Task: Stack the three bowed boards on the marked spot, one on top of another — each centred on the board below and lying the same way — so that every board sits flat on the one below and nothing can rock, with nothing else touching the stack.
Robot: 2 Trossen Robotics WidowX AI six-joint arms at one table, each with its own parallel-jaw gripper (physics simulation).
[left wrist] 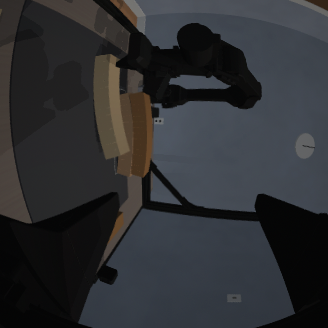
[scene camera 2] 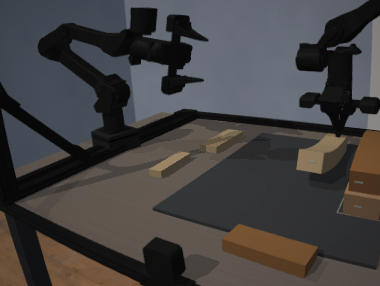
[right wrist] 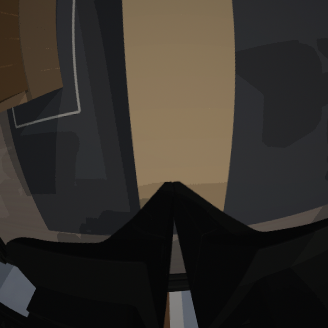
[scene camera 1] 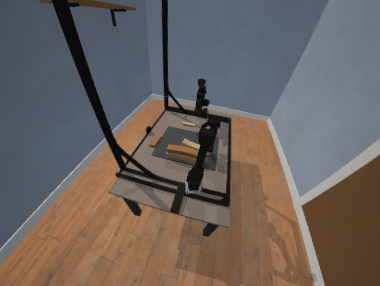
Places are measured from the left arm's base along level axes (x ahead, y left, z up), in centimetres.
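Pixels of known places: left gripper, fingertip midpoint: [left wrist: 190,201] [scene camera 2: 205,60] [scene camera 1: 197,108]; right gripper, fingertip midpoint: [left wrist: 115,64] [scene camera 2: 338,137] [right wrist: 171,188]; left arm's base, link origin: [scene camera 2: 114,130]; right arm's base, link origin: [scene camera 1: 193,185].
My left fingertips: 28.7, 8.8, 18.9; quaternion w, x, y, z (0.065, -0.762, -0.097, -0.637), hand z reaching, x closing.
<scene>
For each thing: its top centre in the pictures, then the offset to it from my left fingertips, as dx, dy, dz. Level surfaces: height alone.
- brown bowed board, top centre: [scene camera 2: 374,142] [left wrist: 149,133] [scene camera 1: 183,149] +36.5, +7.1, -13.9
- tan bowed board, top centre: [scene camera 2: 373,164] [left wrist: 136,135] [scene camera 1: 182,153] +37.1, +6.4, -18.0
- pale bowed board, top centre: [scene camera 2: 325,135] [left wrist: 125,105] [scene camera 1: 196,143] +23.9, +12.0, -16.2
- dark mat, surface height: dz -23.5
- orange block, top centre: [scene camera 2: 269,243] [left wrist: 114,228] [scene camera 1: 155,140] +32.7, -21.7, -21.9
A brown bowed board [scene camera 1: 182,149] [scene camera 2: 367,160] [left wrist: 142,135] [right wrist: 7,50] lies on a tan bowed board [scene camera 2: 361,205] [left wrist: 126,145] [right wrist: 40,50] at the white marked outline [scene camera 2: 340,206] [right wrist: 77,75]. A pale bowed board [scene camera 1: 191,144] [scene camera 2: 311,162] [left wrist: 107,105] [right wrist: 179,100] is beside this stack, apart from it; in scene camera 2 its near end appears raised, with a shadow beneath. My right gripper [scene camera 2: 338,134] [right wrist: 171,188] is shut and empty, its tips at the pale board's far end; contact is unclear. My left gripper [scene camera 2: 205,60] [left wrist: 190,201] is open and empty, high and away from the boards.
The dark mat [scene camera 2: 225,195] [left wrist: 40,150] lies under the boards. Two small pale blocks [scene camera 2: 170,165] [scene camera 2: 225,141] lie left of it in scene camera 2. An orange block [scene camera 1: 156,141] [scene camera 2: 270,250] lies at its near edge. Black frame posts [scene camera 1: 90,85] rise at the table.
</scene>
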